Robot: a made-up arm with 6 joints. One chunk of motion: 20 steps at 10 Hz.
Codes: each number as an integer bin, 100 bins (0 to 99) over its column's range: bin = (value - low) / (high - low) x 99, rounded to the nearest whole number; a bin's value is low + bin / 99 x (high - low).
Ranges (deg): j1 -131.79..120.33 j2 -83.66..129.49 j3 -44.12..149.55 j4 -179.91..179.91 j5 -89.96..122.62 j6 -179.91..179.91
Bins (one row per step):
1: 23 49 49 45 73 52
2: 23 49 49 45 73 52
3: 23 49 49 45 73 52
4: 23 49 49 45 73 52
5: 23 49 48 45 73 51
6: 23 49 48 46 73 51
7: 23 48 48 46 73 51
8: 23 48 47 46 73 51
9: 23 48 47 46 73 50
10: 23 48 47 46 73 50
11: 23 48 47 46 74 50
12: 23 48 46 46 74 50
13: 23 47 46 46 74 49
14: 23 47 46 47 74 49
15: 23 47 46 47 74 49
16: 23 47 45 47 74 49
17: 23 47 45 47 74 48
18: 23 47 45 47 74 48
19: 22 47 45 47 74 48
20: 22 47 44 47 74 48
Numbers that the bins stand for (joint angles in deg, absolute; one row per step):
1: -73.22 21.84 51.74 -16.36 66.79 9.09
2: -73.22 21.84 51.74 -16.36 66.79 9.09
3: -73.22 21.84 51.74 -16.36 66.79 9.09
4: -73.22 21.84 51.74 -16.36 66.79 9.09
5: -73.22 21.84 49.78 -16.36 66.79 5.45
6: -73.22 21.84 49.78 -12.72 66.79 5.45
7: -73.22 19.69 49.78 -12.72 66.79 5.45
8: -73.22 19.69 47.82 -12.72 66.79 5.45
9: -73.22 19.69 47.82 -12.72 66.79 1.82
10: -73.22 19.69 47.82 -12.72 66.79 1.82
11: -73.22 19.69 47.82 -12.72 68.94 1.82
12: -73.22 19.69 45.87 -12.72 68.94 1.82
13: -73.22 17.53 45.87 -12.72 68.94 -1.82
14: -73.22 17.53 45.87 -9.09 68.94 -1.82
15: -73.22 17.53 45.87 -9.09 68.94 -1.82
16: -73.22 17.53 43.91 -9.09 68.94 -1.82
17: -73.22 17.53 43.91 -9.09 68.94 -5.45
18: -73.22 17.53 43.91 -9.09 68.94 -5.45
19: -75.76 17.53 43.91 -9.09 68.94 -5.45
20: -75.76 17.53 41.96 -9.09 68.94 -5.45

